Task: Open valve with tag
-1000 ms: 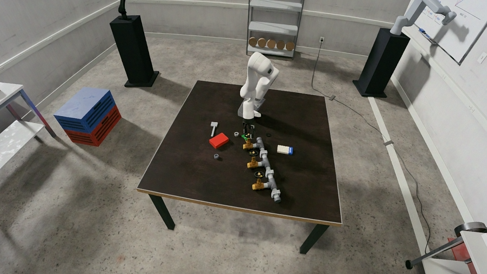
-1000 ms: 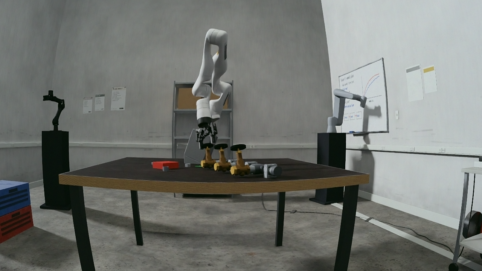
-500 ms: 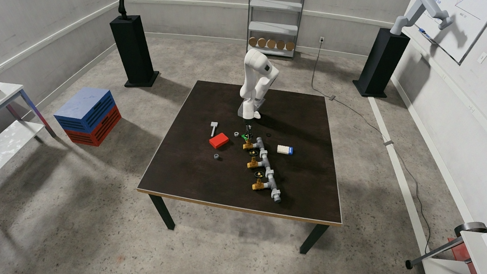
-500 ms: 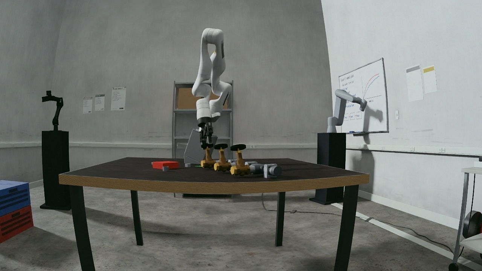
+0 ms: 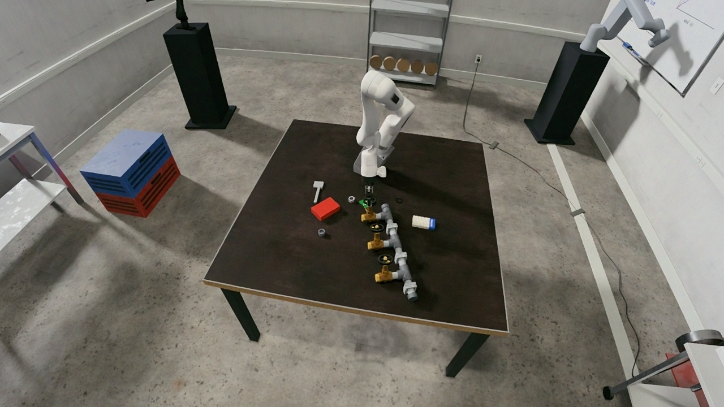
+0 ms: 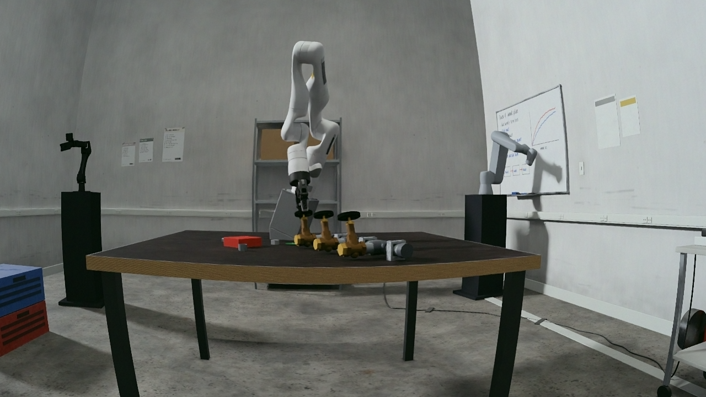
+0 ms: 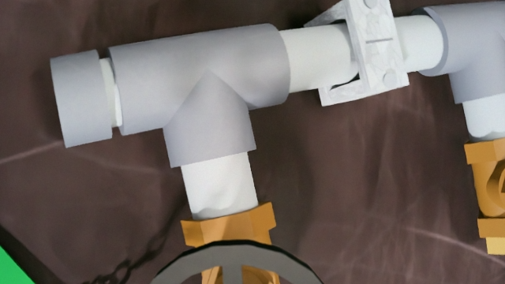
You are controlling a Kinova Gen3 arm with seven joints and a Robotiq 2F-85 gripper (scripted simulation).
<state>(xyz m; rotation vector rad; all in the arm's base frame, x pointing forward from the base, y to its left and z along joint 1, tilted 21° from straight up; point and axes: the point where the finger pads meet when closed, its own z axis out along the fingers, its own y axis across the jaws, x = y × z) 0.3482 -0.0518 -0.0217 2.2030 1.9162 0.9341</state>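
Right now my hand is 110 mm above the green tag, 90 mm past it and 20 mm to the left of it. The rest, counted from my hand: white-and-blue box: 270 mm to the left, 110 mm below, 40 mm ahead; red block: 220 mm to the right, 100 mm below, 30 mm behind; small grey ring: 220 mm to the right, 120 mm ahead, 110 mm below.
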